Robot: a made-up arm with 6 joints.
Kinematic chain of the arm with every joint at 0, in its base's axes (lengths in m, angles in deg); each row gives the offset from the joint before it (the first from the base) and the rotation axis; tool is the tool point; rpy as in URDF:
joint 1: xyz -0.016 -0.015 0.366 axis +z
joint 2: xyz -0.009 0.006 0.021 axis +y
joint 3: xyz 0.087 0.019 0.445 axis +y
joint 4: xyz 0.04 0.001 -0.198 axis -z
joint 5: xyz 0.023 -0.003 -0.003 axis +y
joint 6: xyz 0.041 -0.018 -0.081 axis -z
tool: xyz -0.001 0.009 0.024 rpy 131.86 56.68 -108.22
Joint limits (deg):
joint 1: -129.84..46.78
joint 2: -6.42..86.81
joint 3: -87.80..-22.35
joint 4: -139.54..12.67
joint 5: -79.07..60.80
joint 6: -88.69..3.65
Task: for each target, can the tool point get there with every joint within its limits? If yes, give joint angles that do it. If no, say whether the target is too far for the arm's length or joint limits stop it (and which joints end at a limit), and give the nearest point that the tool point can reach.
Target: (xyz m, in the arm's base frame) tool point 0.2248 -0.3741 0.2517
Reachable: yes | joints -60.77 60.98 -48.89 -53.89 30.96 -48.81
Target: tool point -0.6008 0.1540 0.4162
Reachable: no: joint limits stop it (at a limit: joint 1, joint 3, joint 4, joint 6) | nearest point -0.2469 -0.2794 0.4284 | short by 0.560 m
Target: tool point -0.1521 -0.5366 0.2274
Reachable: yes | joints -114.05 68.53 -79.45 -100.56 -4.73 -68.57
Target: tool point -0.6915 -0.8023 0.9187
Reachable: no: too far | nearest point -0.3657 -0.4649 0.6810 | short by 0.526 m
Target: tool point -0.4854 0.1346 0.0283
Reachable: no: joint limits stop it (at a limit: joint 1, joint 2, joint 3, joint 4, joint 6) | nearest point -0.1970 -0.2139 0.1236 | short by 0.462 m
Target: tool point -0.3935 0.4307 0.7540
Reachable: no: joint limits stop it (at a limit: joint 1, joint 2, joint 3, joint 6) | nearest point -0.0021 0.1721 0.6905 | short by 0.473 m
